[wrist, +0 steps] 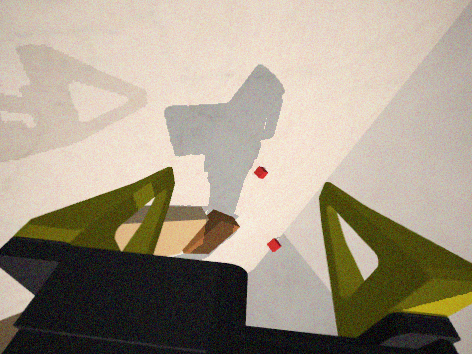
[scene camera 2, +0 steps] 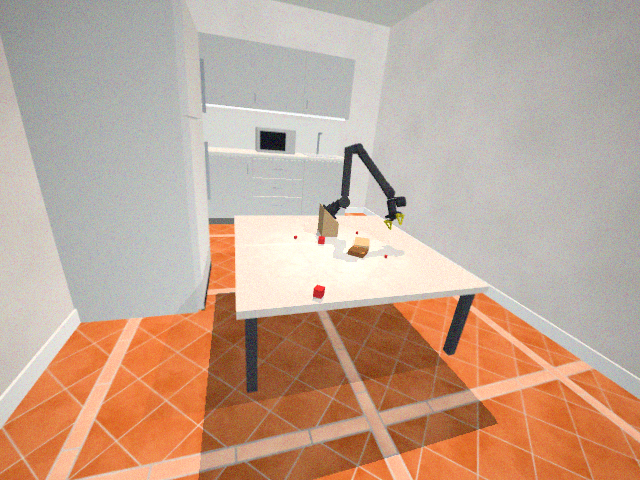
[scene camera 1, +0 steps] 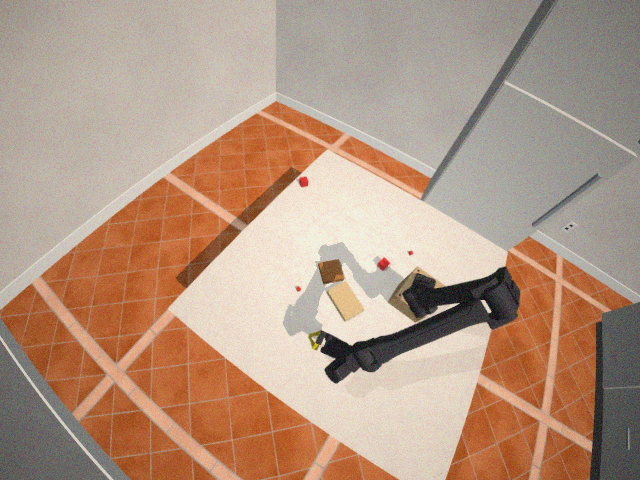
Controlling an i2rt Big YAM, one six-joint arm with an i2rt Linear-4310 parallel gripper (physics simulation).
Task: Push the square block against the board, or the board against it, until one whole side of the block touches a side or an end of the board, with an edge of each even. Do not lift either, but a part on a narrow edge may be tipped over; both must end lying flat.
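Frame: origin at the arm's base, x left, y back, z up, level; centimetres.
Where they show: gripper, between the fingertips: [wrist: 247, 182] [scene camera 2: 395, 227] [scene camera 1: 318, 340]; arm's base, origin of its link: [scene camera 2: 328, 212] [scene camera 1: 421, 289].
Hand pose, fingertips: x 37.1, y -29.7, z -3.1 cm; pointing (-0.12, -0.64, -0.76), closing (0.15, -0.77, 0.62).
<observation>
Each offset is from my fingertips to the top centre of the thing. Level surfaces: height alone.
The brown square block @[dx -32.7, dy -8.1, dz -9.8 cm] [scene camera 1: 330, 271] [scene camera 2: 357, 251] [wrist: 212, 234] lies on the white table beside the tan board @[dx -22.9, dy +3.5, dz -9.8 cm] [scene camera 1: 345, 300] [scene camera 2: 360, 242] [wrist: 185, 231], which appears to lie flat. In scene camera 1, the block's side faces an end of the board at a slight angle. They are close at the right corner, with a narrow wedge of gap widening leftward; whether they touch is unclear. My gripper [scene camera 1: 314, 339] [scene camera 2: 394, 223] [wrist: 247, 182] is open and empty, raised above the table on the board's far side from the arm's base shadow. In the wrist view, my left finger hides part of the board.
A tan wooden piece [scene camera 1: 400, 299] [scene camera 2: 327, 224] stands at the arm's base. Red cubes lie around: one @[dx -48.7, dy +13.0, dz -8.8 cm] [scene camera 1: 383, 263] [scene camera 2: 321, 240] near that piece, a tiny one @[dx -18.1, dy -17.4, dz -11.2 cm] [scene camera 1: 298, 288] [scene camera 2: 385, 256] near the block, and one @[dx -75.1, dy -45.4, dz -8.8 cm] [scene camera 1: 303, 181] [scene camera 2: 318, 291] near an edge of the table @[dz -12.7 cm] [scene camera 1: 232, 289] [scene camera 2: 273, 279].
</observation>
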